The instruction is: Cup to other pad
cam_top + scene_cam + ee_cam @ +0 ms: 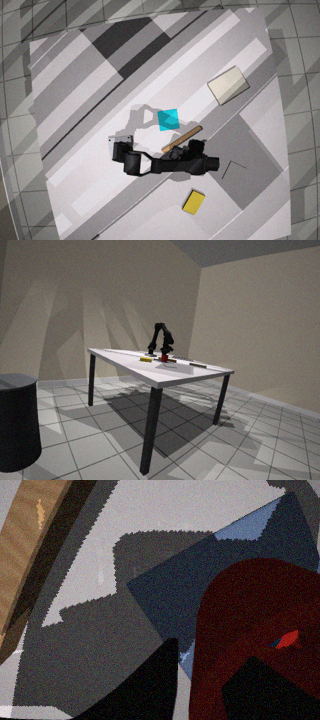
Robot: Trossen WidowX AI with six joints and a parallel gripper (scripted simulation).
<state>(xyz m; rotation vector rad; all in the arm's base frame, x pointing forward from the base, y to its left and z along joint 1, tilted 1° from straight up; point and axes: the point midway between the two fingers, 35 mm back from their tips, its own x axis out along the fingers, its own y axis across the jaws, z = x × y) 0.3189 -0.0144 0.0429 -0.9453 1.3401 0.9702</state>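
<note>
Now: the blue marble 30 mm ahead of my gripper tip, 20 mm to the right of it and 20 mm below it. Round my gripper tip: wooden slat 40 mm behind, 80 mm to the left, 30 mm below; then blue pad 30 mm ahead, 10 mm to the right, 40 mm below; then red cup 30 mm ahead, 10 mm to the right.
</note>
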